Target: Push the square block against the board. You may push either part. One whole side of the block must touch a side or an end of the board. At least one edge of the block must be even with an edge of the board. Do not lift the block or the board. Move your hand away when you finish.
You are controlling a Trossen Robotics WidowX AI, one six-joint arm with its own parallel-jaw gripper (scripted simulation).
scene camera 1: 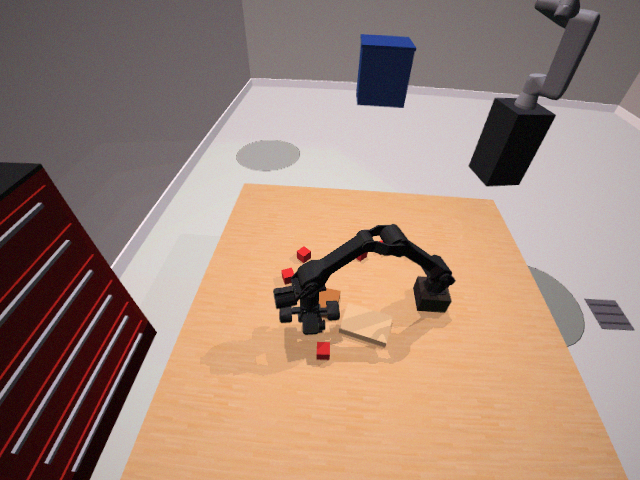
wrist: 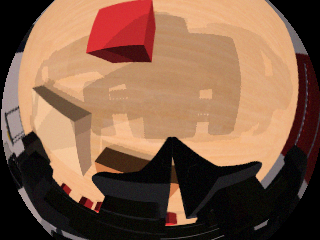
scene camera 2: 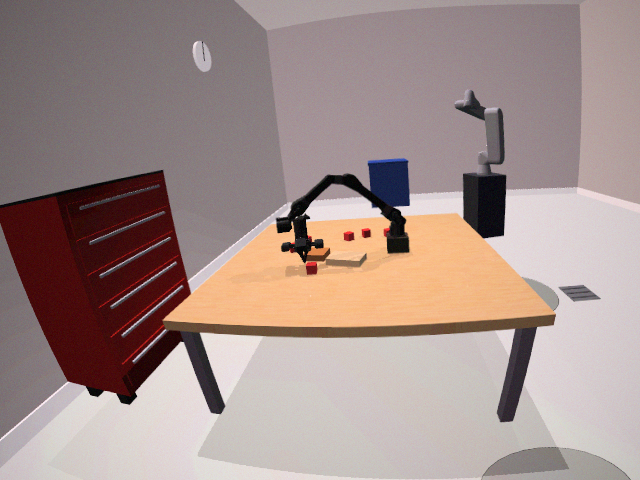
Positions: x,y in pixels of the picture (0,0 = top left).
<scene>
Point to a brown square block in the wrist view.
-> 112,161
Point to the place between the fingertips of my gripper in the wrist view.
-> At 171,140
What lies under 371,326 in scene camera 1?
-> A pale board.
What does my gripper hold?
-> Nothing.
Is my gripper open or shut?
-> Shut.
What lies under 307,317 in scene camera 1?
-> My gripper.
</scene>
